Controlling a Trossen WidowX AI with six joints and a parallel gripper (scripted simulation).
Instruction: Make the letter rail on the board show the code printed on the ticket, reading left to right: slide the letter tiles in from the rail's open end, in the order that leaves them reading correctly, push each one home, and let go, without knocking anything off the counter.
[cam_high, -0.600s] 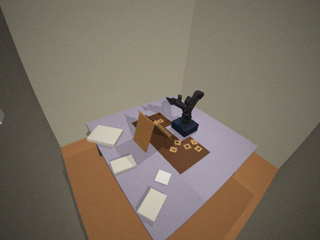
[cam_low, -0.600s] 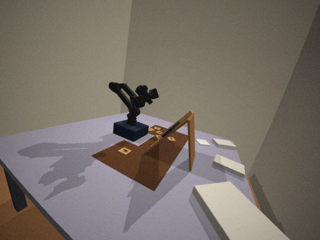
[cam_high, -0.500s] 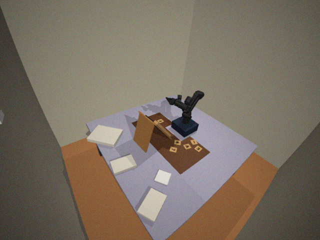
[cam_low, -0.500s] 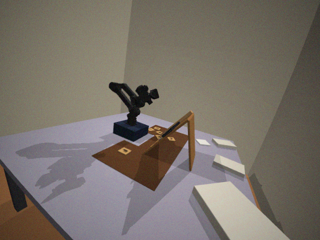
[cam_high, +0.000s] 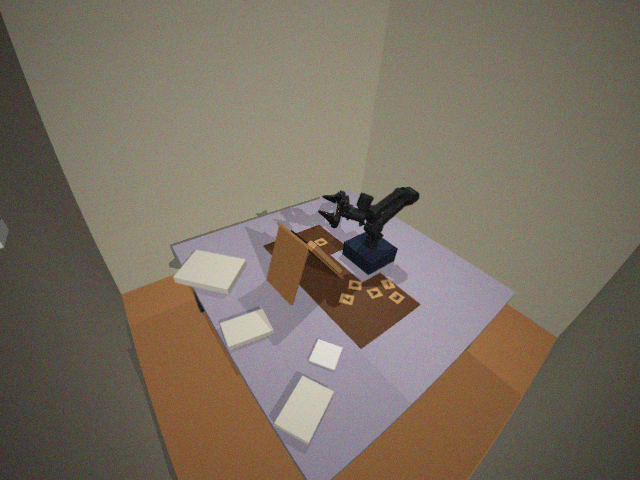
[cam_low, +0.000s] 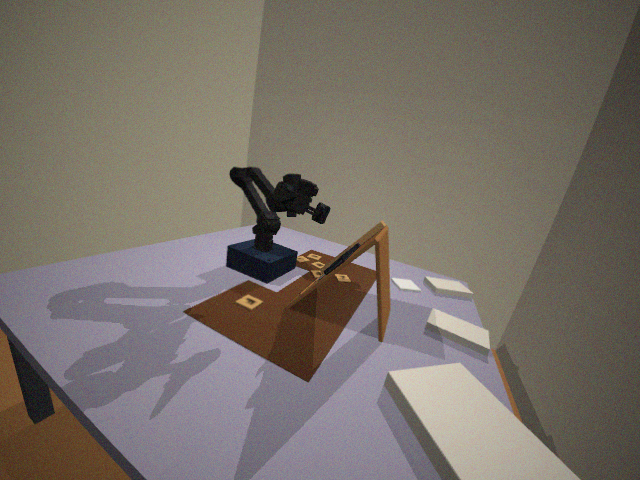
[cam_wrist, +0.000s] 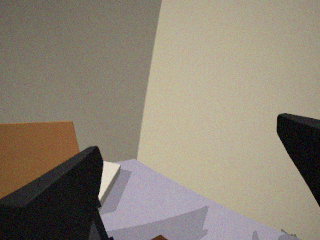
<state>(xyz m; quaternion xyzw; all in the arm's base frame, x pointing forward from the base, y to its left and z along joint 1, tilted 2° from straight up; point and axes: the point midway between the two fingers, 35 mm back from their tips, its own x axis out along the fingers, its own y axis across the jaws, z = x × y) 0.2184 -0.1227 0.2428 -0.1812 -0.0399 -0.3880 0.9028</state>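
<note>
My gripper tip is now 6 cm short of the tan tile marked 7, 31 cm to the right of it and 32 cm above it. Also, from my gripper tip: white card: 30 cm ahead, 47 cm to the left, 32 cm below; then white ticket: 5 cm ahead, 10 cm to the left, 23 cm below; then brown mat: 5 cm behind, 14 cm to the left, 33 cm below.
</note>
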